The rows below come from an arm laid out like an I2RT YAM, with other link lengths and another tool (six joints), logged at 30 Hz.
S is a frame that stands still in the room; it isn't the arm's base.
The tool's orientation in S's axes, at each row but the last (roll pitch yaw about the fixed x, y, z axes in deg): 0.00 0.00 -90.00; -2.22 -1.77 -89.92; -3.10 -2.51 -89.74; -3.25 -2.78 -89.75; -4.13 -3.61 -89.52
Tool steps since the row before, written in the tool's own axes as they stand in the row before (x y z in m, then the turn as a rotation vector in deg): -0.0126 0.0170 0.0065 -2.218 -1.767 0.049; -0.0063 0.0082 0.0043 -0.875 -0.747 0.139; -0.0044 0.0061 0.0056 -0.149 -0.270 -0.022; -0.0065 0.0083 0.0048 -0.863 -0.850 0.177; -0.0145 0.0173 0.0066 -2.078 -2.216 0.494
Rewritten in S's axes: 0.0170 0.0126 0.0065 -1.767 2.218 0.049; 0.0084 0.0064 0.0038 -0.742 0.879 0.141; 0.0064 0.0047 0.0051 -0.271 0.147 -0.014; 0.0085 0.0067 0.0040 -0.842 0.869 0.183; 0.0176 0.0150 0.0044 -2.192 2.097 0.520
